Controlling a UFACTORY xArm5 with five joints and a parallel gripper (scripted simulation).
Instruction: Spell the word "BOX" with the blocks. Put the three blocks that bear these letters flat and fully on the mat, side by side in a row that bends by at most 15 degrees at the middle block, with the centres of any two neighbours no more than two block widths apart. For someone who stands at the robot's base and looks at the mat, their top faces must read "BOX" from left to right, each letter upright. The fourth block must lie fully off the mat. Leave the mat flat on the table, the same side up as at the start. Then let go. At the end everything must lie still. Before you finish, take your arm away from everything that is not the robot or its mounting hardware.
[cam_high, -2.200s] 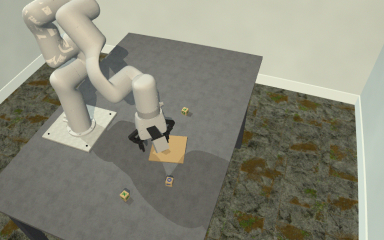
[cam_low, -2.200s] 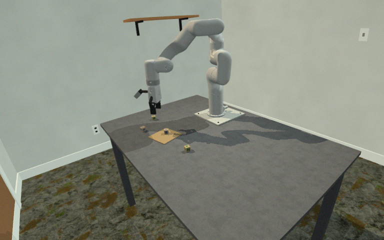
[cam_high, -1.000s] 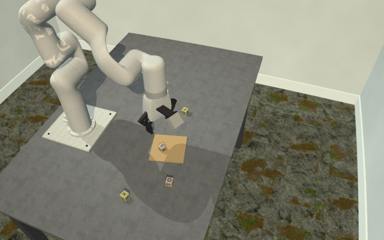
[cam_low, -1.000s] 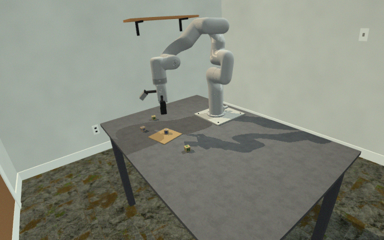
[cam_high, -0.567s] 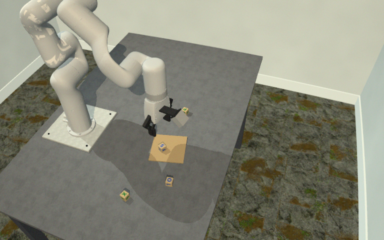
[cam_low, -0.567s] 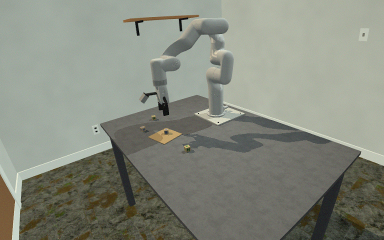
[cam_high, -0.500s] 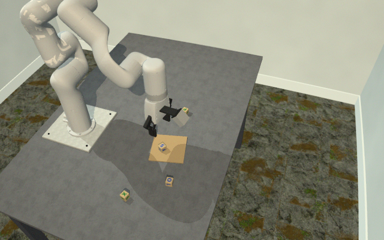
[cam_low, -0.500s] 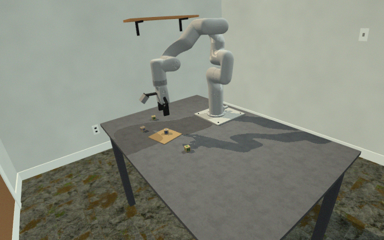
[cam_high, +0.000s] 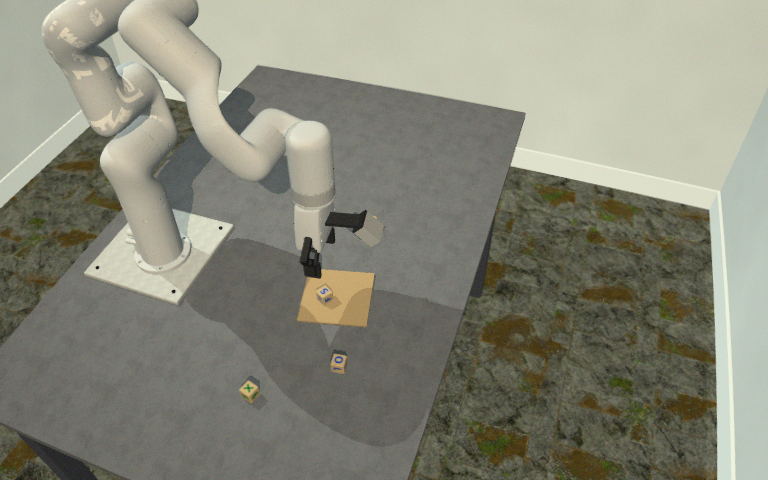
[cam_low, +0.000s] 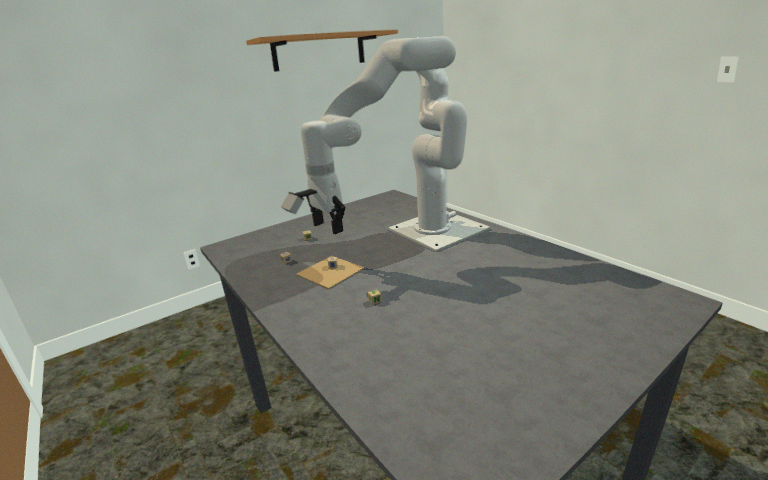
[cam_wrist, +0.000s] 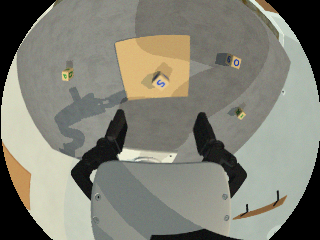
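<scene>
Now: the B block 120 mm below my hand. From my hand the other things lie so: X block 40 mm behind, 250 mm to the right, 120 mm below; tan mat 20 mm ahead, 10 mm to the left, 130 mm below; O block 90 mm ahead, 140 mm to the right, 120 mm below.
</scene>
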